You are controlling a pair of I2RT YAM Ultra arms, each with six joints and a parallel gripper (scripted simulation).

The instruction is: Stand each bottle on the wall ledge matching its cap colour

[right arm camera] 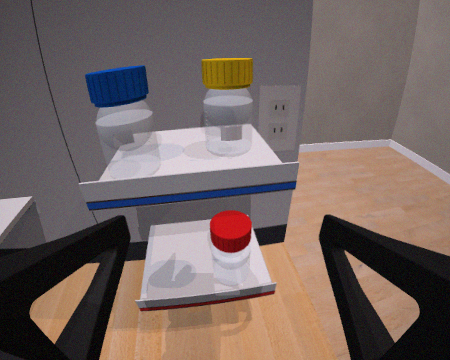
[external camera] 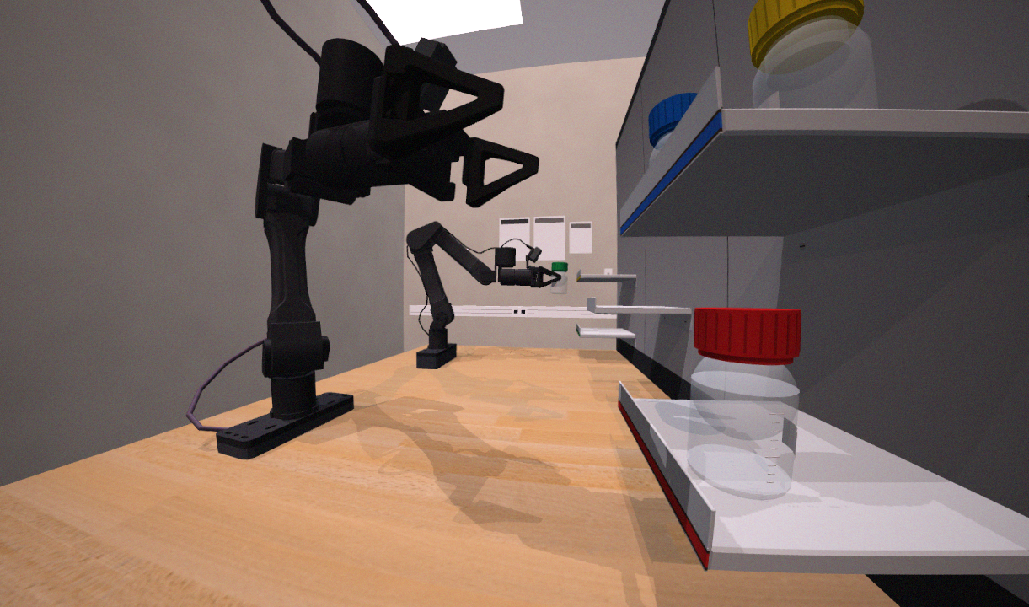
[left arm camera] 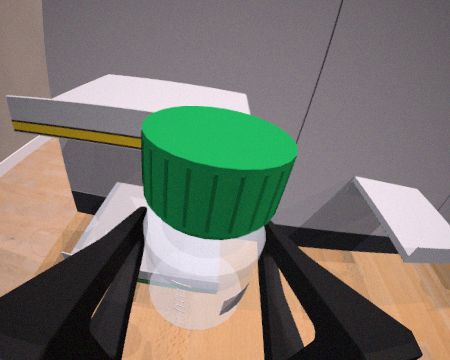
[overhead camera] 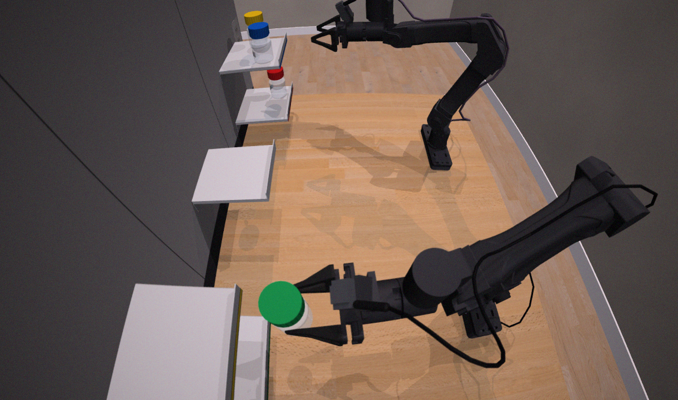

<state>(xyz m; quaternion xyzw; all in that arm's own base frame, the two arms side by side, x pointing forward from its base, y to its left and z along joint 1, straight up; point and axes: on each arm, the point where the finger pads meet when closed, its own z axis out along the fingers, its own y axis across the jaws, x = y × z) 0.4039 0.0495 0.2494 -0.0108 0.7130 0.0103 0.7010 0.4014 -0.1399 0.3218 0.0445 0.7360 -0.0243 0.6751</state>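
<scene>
Right now my right hand is 19 cm short of the yellow-capped bottle, 2 cm to the left of it and 1 cm below it. From my right hand the other things lie so: grey wall (27 cm ahead, 44 cm to the left, 11 cm above); then blue-capped bottle (15 cm ahead, 8 cm to the left, 1 cm above); then red-capped bottle (15 cm ahead, 2 cm to the right, 19 cm below).
</scene>
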